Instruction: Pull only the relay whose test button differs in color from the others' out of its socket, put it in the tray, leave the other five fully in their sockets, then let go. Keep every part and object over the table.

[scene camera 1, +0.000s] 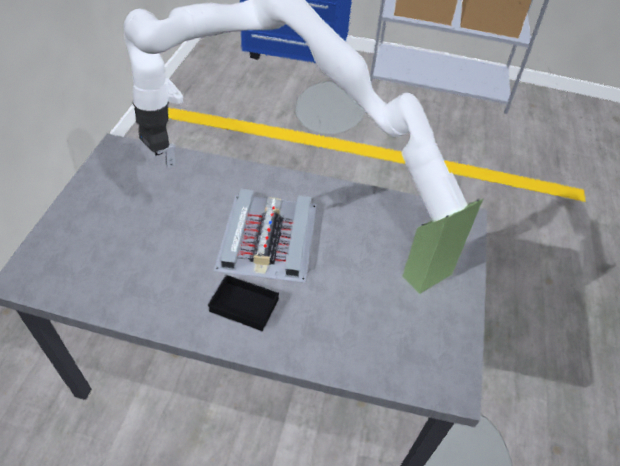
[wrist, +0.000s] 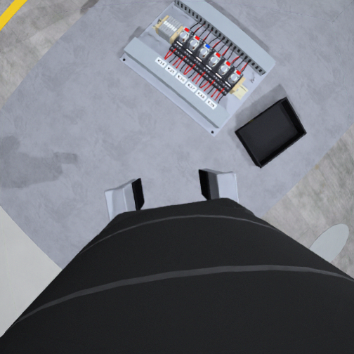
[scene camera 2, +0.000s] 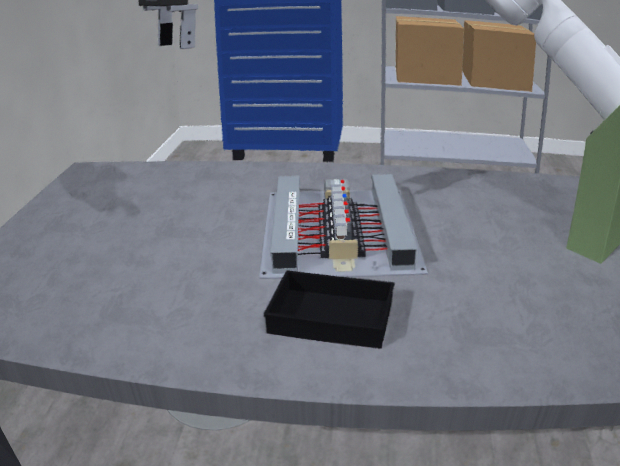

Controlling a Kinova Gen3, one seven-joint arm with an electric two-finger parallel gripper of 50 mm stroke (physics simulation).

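Frame: origin at the arm's base, x ahead, y left, z up, level; metres.
Where they show: gripper, fingertip midpoint: (scene camera 1: 164,160) (scene camera 2: 175,46); arm's base, link origin: (scene camera 1: 449,214).
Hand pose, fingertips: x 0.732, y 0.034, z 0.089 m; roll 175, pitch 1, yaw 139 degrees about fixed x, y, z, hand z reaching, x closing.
Observation:
Each offset is from my fingertips to the top centre of the thing. "*": to the spot under its first point.
The relay with the blue test button @[0.240 m back, 0.107 m right, 0.298 m down] (scene camera 1: 270,222) (scene camera 2: 344,195) (wrist: 205,50) sits in the row of sockets, third from the far end, behind the K16 label as seen in the wrist view. The other five relays have red buttons, among them the nearest relay @[0.243 m back, 0.015 m right, 0.298 m down] (scene camera 2: 342,226) (wrist: 235,76). All six appear seated. The black tray @[* 0.219 m back, 0.148 m left, 0.364 m down] (scene camera 1: 243,303) (scene camera 2: 328,310) (wrist: 272,132) lies in front of the panel and looks empty. My gripper (scene camera 1: 165,161) (scene camera 2: 176,44) (wrist: 170,186) is open and empty, high at the back left, well away from the relays and the tray.
Grey wiring ducts @[0.335 m back, 0.114 m right, 0.324 m down] (scene camera 1: 300,235) (scene camera 2: 393,215) (wrist: 230,37) flank the sockets on the mounting plate @[0.240 m back, 0.112 m right, 0.364 m down] (scene camera 2: 320,272), with red and black wires between. A tan end block @[0.243 m back, 0.005 m left, 0.327 m down] (scene camera 2: 343,249) closes the near end. The green arm pedestal (scene camera 1: 433,255) (scene camera 2: 596,200) stands at the table's right.

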